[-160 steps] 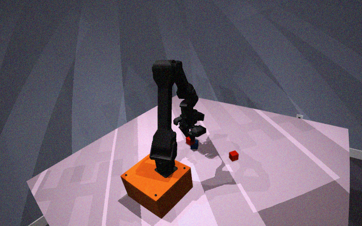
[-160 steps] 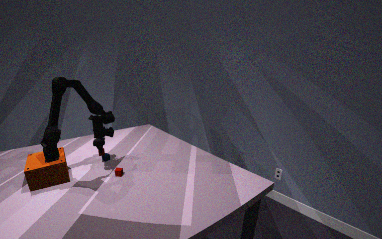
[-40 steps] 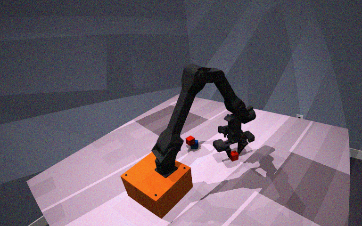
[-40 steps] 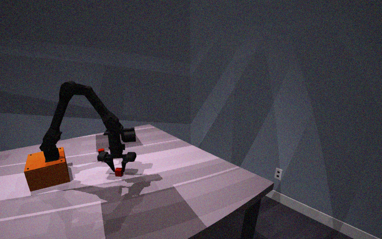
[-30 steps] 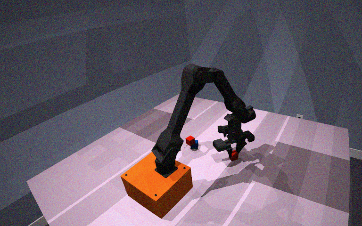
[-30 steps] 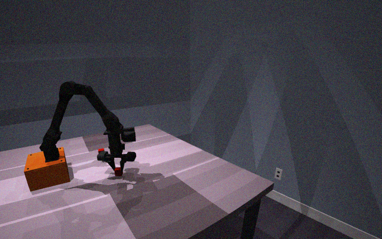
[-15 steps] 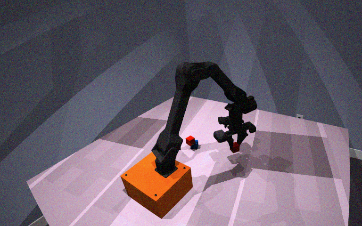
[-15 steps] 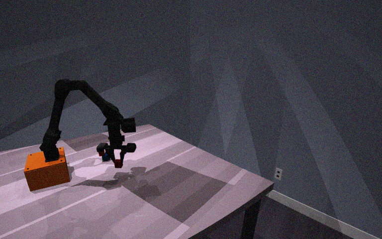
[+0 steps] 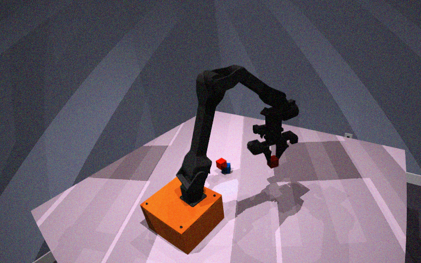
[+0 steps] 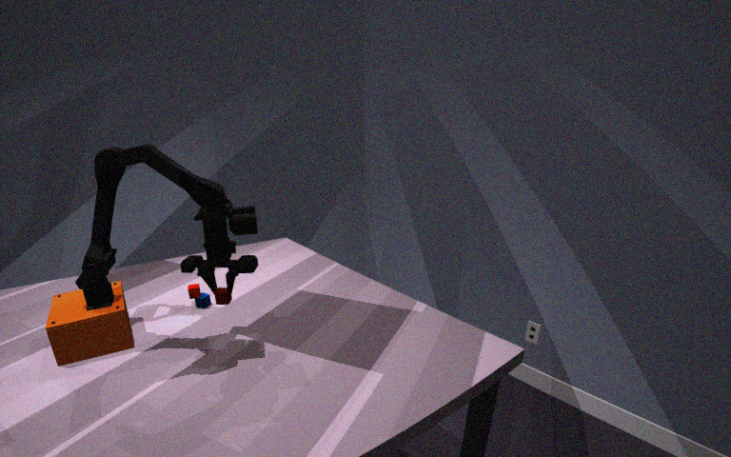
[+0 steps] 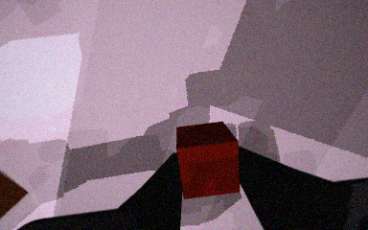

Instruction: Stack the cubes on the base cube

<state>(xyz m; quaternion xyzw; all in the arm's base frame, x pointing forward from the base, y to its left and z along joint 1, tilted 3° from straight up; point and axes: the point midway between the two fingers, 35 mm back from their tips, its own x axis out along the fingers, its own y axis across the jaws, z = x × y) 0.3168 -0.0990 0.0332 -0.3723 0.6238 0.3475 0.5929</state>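
Now: the blue cube 210 mm to the left of my gripper tip, 90 mm below it and 40 mm behind it.
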